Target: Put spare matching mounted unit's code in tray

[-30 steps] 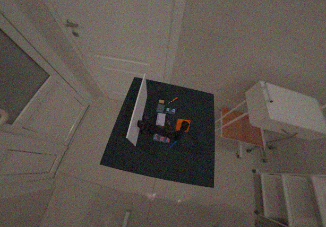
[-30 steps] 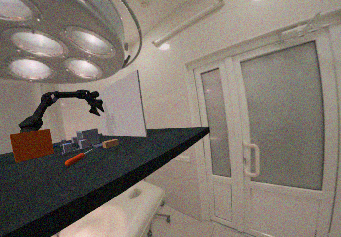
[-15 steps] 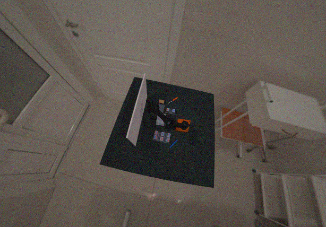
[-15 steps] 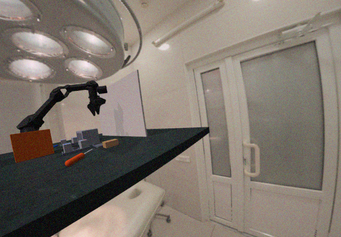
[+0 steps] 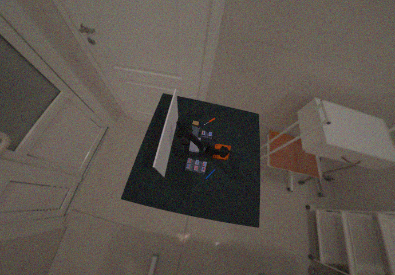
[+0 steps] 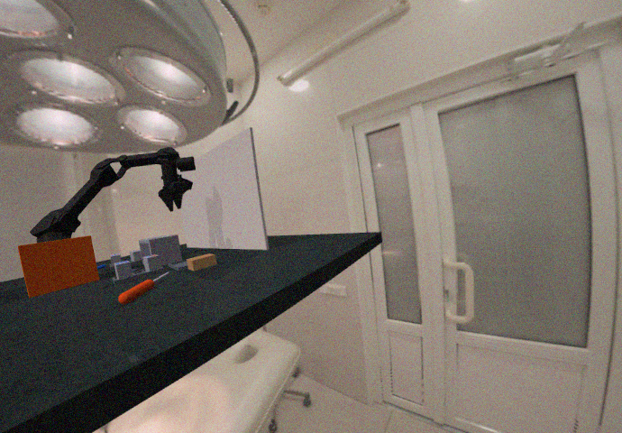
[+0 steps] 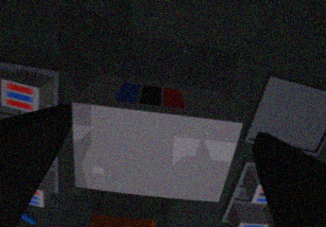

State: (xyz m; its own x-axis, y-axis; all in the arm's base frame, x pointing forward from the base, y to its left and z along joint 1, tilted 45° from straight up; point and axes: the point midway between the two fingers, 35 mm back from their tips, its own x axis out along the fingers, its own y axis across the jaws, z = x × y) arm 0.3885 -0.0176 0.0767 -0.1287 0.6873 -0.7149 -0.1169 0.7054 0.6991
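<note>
Right now the blue pen is 310 mm behind my gripper tip, 210 mm to the left of it and 190 mm below it. The rest, counted from my gripper tip: white panel 160 mm ahead, 20 mm to the left, 30 mm above; tan block 20 mm behind, 300 mm to the right, 180 mm below; mounted unit 80 mm behind, 150 mm below.
</note>
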